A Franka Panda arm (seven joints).
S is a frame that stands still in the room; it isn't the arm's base.
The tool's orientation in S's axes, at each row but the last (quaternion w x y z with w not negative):
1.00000, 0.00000, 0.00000, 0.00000
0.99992, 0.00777, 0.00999, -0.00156
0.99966, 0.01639, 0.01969, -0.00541
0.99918, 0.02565, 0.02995, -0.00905
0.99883, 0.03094, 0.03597, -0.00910
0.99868, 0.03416, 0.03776, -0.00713
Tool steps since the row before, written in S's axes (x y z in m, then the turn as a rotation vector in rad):
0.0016, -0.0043, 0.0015, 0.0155, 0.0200, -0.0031
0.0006, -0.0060, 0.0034, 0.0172, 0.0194, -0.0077
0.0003, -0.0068, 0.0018, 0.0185, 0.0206, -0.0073
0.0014, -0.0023, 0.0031, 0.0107, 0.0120, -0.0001
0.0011, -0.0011, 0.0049, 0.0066, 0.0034, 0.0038
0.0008, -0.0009, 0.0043, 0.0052, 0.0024, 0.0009
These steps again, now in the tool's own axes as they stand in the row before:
0.0016, -0.0043, 0.0015, 0.0155, 0.0200, -0.0031
0.0005, -0.0059, 0.0035, 0.0173, 0.0193, -0.0077
0.0003, -0.0067, 0.0020, 0.0186, 0.0206, -0.0072
0.0012, -0.0021, 0.0033, 0.0105, 0.0122, -0.0001
0.0008, -0.0008, 0.0050, 0.0063, 0.0038, 0.0040
0.0005, -0.0006, 0.0044, 0.0051, 0.0025, 0.0011

